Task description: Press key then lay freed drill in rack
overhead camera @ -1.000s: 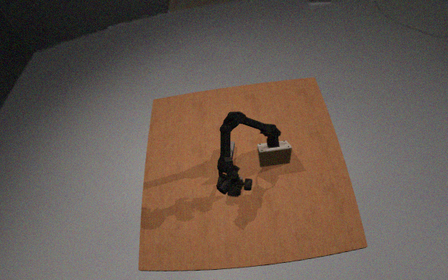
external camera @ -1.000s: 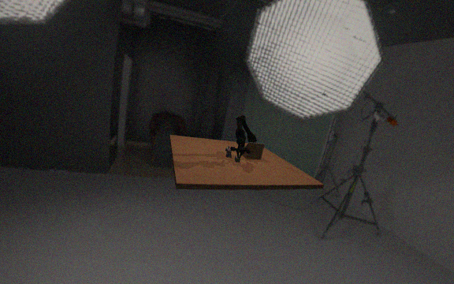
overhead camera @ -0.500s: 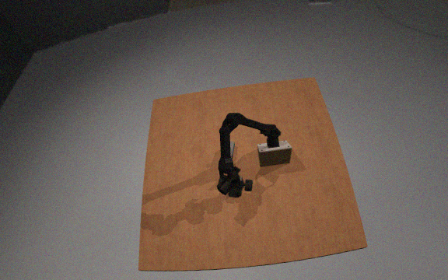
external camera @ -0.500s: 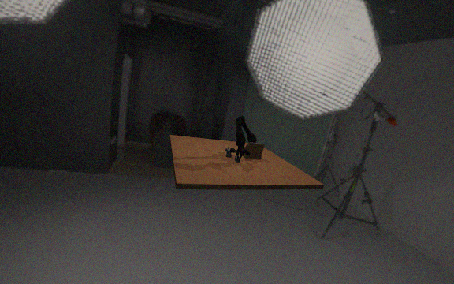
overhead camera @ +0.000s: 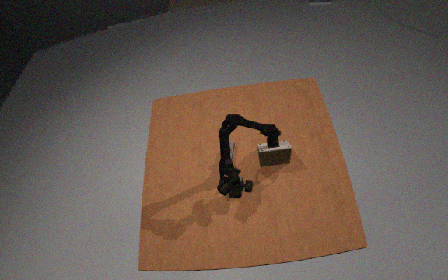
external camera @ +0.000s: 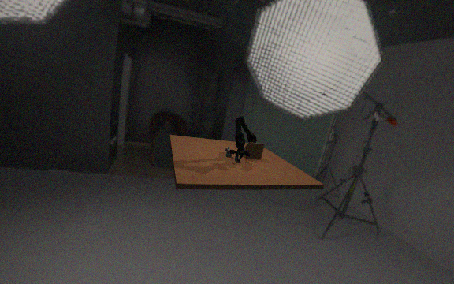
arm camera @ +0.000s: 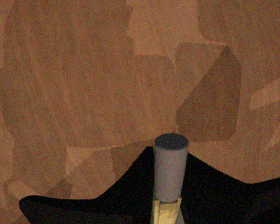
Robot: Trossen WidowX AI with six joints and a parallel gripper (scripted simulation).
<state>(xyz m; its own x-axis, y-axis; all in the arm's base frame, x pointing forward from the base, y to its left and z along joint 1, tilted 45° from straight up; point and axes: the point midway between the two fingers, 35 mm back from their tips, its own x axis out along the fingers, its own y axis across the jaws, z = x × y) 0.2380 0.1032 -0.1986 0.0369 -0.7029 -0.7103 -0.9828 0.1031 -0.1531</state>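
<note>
Right now the drill is 40 mm to the right of my gripper tip, 30 mm above it and 10 mm behind it. The rest, counted from my gripper tip: grey rack 50 mm to the right, 10 mm behind; then holder block 230 mm to the right, 40 mm ahead, 20 mm above.
</note>
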